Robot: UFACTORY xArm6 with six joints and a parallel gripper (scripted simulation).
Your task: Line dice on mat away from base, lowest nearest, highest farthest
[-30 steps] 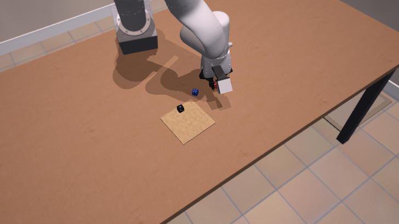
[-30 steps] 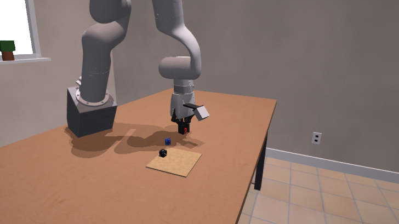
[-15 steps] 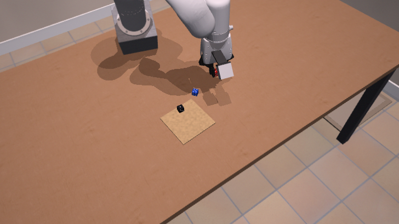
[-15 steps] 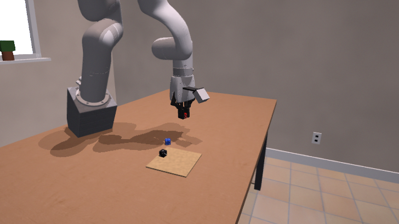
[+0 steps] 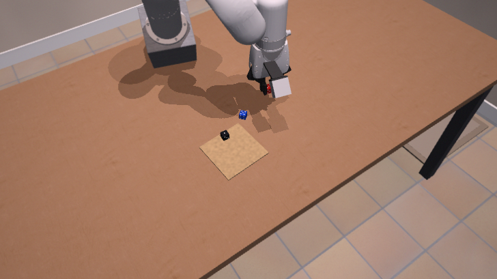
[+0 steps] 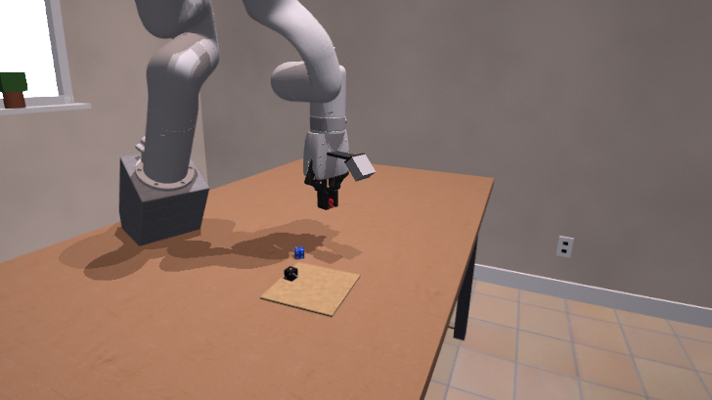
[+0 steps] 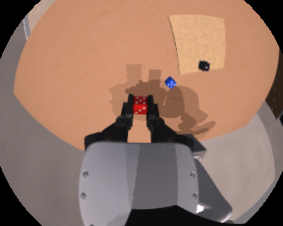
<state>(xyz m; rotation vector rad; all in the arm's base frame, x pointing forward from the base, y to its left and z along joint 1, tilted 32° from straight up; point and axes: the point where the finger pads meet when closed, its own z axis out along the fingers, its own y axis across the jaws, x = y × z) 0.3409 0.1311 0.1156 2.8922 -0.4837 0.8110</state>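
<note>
The tan mat is 4 cm ahead of my hand, 16 cm to the right of it and 12 cm below it. The rest, counted from my hand: red die: 1 cm below; black die: 1 cm behind, 16 cm to the right, 11 cm below; blue die: 4 cm behind, 7 cm to the right, 11 cm below.
</note>
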